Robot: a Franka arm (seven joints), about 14 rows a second.
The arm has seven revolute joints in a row. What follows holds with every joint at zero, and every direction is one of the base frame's. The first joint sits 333 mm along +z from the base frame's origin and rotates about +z. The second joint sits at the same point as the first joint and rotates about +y. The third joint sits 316 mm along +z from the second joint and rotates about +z. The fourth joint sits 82.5 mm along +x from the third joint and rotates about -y. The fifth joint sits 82.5 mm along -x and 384 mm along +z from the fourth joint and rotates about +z. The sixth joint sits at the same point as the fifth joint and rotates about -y. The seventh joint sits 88 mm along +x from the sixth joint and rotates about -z. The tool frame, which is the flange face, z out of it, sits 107 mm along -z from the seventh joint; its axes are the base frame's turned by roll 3.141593, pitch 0 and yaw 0 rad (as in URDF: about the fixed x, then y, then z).
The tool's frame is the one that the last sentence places.
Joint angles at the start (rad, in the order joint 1, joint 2, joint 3, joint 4, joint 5, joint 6, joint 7):
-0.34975 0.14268 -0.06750 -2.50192 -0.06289 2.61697 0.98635
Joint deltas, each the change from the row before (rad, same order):
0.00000 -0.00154 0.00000 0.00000 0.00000 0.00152 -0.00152
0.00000 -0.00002 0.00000 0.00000 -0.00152 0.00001 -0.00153
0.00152 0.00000 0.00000 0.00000 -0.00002 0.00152 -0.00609
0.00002 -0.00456 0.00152 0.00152 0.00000 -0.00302 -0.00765
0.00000 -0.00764 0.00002 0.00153 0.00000 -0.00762 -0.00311
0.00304 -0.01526 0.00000 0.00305 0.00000 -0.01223 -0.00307
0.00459 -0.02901 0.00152 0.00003 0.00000 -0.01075 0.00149
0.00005 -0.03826 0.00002 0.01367 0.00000 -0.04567 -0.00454
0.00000 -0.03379 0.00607 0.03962 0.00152 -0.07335 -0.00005
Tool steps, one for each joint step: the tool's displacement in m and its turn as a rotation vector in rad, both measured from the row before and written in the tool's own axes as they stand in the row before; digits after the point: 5 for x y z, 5 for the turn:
0.00019 -0.00024 -0.00086 0.00256 0.00167 -0.00146
-0.00003 -0.00002 -0.00001 -0.00040 0.00065 -0.00285
-0.00048 -0.00056 -0.00016 0.00129 0.00092 -0.00763
-0.00008 -0.00095 -0.00243 0.00265 0.00164 -0.00895
0.00042 -0.00030 -0.00346 0.00127 0.00088 -0.00278
-0.00013 -0.00166 -0.00724 0.00505 0.00357 -0.00540
-0.00118 -0.00244 -0.01283 0.01544 0.01021 -0.00345
0.00269 -0.00193 -0.01904 0.00489 0.00382 -0.00260
0.00413 -0.00759 -0.02492 -0.00015 0.00054 -0.00202

